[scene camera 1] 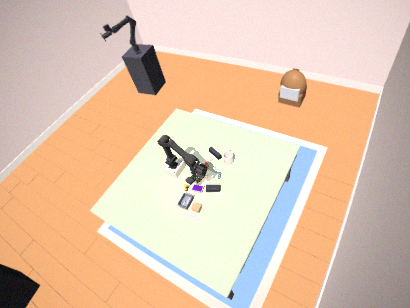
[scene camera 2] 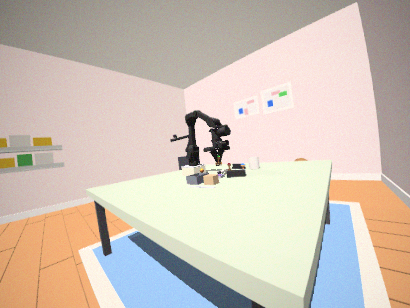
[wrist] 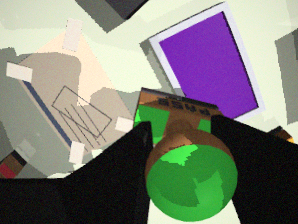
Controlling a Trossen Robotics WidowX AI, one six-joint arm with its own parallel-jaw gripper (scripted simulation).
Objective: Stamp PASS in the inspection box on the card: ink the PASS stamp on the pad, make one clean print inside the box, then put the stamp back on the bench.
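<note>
There's a purple ink pad in the pictures, and a green-knobbed stamp, and you'd see the gripper there too.
</note>
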